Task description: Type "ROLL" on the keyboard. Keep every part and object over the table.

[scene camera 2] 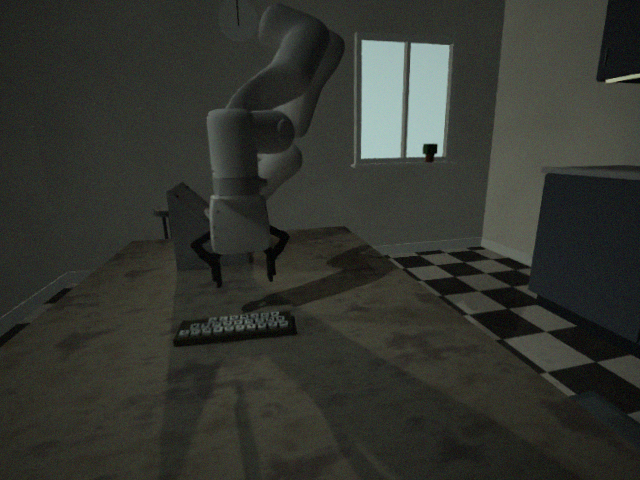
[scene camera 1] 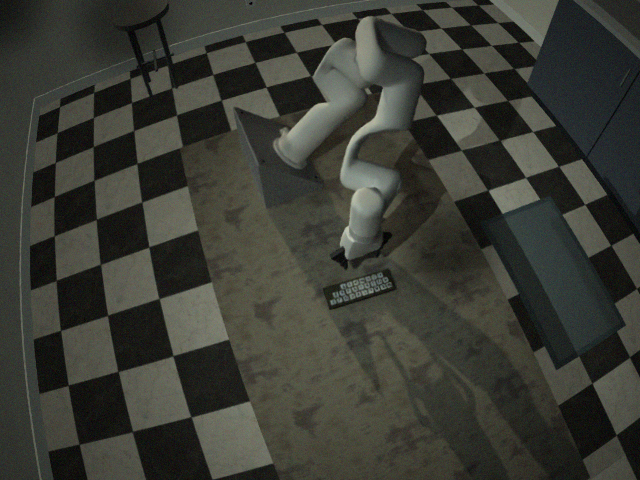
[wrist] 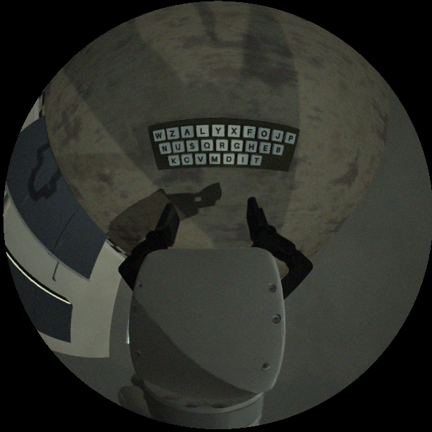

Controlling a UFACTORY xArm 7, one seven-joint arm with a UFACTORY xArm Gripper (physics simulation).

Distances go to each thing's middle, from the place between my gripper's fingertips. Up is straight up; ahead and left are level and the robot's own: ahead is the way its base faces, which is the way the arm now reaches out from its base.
The dark keyboard (wrist: 207,142) lies 60 mm below my hand, 60 mm ahead of it and 30 mm to the right of it.
